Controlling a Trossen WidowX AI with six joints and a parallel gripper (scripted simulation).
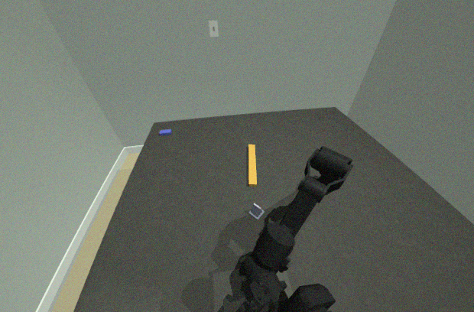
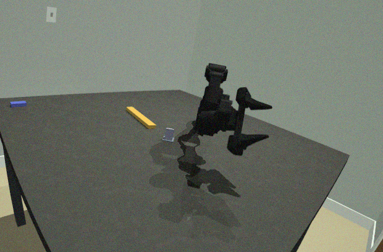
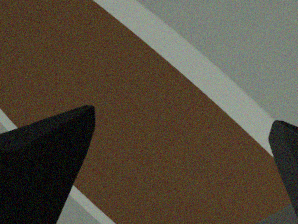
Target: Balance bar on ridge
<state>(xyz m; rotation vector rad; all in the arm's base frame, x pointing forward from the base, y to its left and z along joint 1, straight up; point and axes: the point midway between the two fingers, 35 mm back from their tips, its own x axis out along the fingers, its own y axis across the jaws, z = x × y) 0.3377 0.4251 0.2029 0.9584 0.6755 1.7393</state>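
The yellow bar lies 50 mm behind my gripper tip, 620 mm to the right of it and 200 mm below it. Round my gripper tip: small blue block (410 mm ahead, 960 mm to the right, 200 mm below).
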